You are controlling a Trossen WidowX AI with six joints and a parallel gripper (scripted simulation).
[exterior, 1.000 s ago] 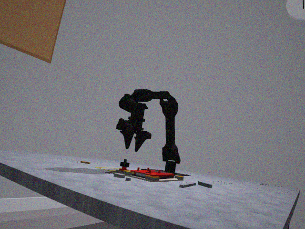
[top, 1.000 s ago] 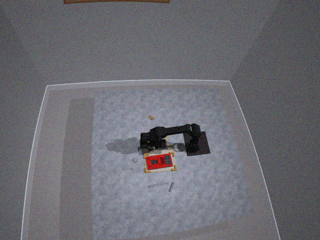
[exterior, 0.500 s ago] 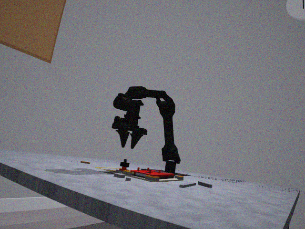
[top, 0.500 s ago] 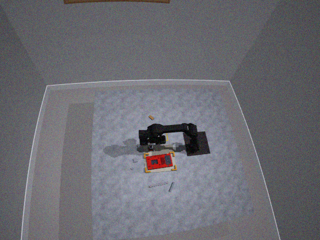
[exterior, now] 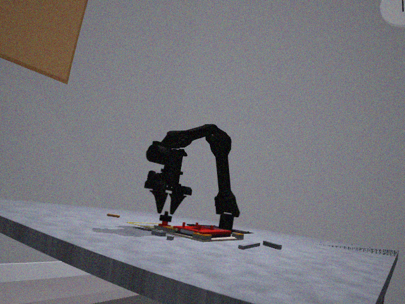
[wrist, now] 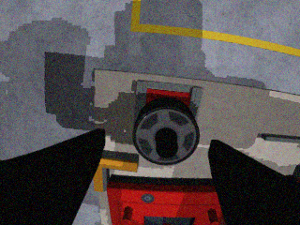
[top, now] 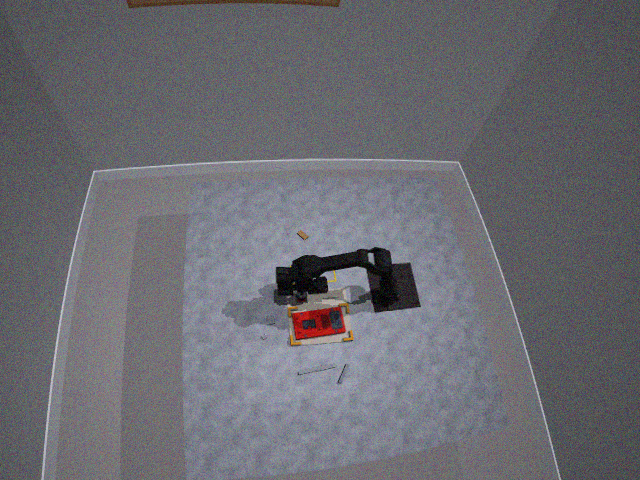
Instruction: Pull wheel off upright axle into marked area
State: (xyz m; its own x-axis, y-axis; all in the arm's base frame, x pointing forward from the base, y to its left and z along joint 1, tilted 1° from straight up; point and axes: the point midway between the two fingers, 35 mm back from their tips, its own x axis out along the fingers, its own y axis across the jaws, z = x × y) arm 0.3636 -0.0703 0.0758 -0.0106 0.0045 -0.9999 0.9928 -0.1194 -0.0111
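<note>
Now: the dark wheel 10 mm below my gripper tip. Also, from my gripper tip: upright axle: 20 mm below; tan brick: 80 mm behind, 290 mm to the right, 50 mm below.
</note>
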